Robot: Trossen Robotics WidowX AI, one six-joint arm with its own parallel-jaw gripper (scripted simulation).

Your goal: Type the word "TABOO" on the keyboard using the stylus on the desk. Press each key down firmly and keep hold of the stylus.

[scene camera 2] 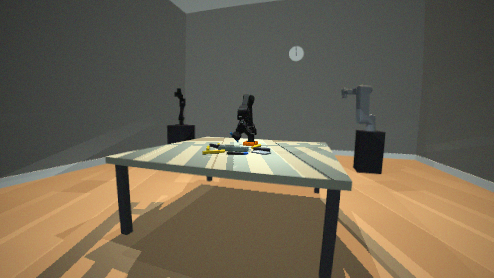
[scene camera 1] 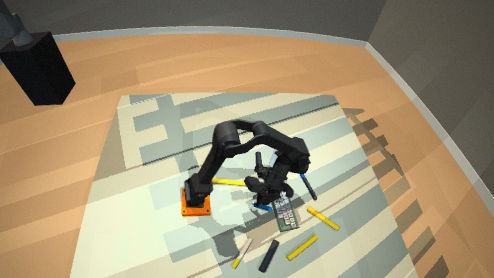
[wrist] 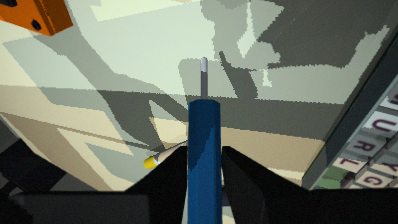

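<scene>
My gripper is visible to me in scene camera 1 [scene camera 1: 259, 206] as well as from the wrist, where I see the gripper again [wrist: 204, 153].
</scene>
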